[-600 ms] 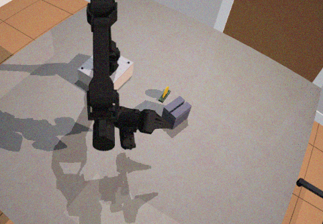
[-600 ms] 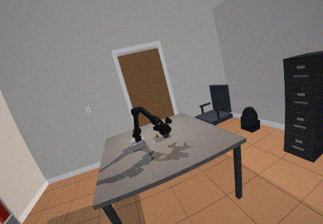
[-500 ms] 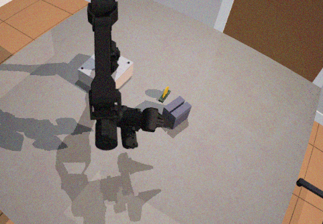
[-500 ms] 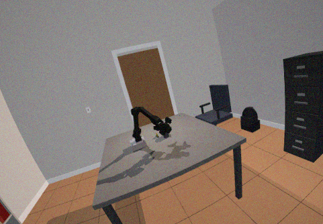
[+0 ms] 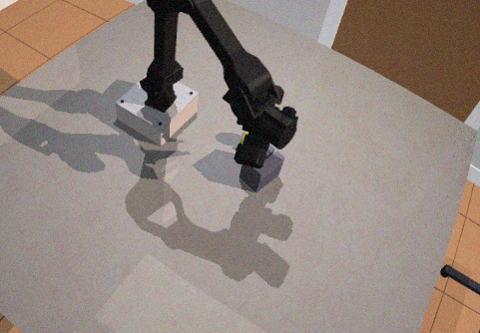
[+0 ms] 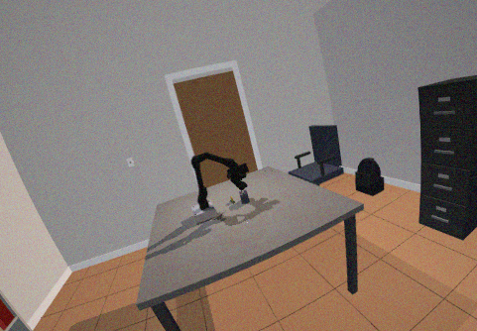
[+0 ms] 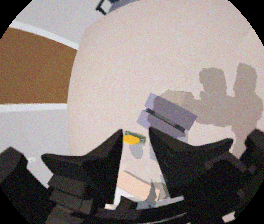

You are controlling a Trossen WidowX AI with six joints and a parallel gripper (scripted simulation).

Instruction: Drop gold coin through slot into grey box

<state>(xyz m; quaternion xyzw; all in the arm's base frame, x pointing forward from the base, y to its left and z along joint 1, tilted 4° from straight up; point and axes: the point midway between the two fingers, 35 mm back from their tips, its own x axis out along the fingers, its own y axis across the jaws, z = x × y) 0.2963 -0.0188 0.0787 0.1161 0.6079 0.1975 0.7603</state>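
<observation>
Right now the gold coin is 6 cm behind my gripper tip, 5 cm to the left of it and 9 cm below it.
</observation>
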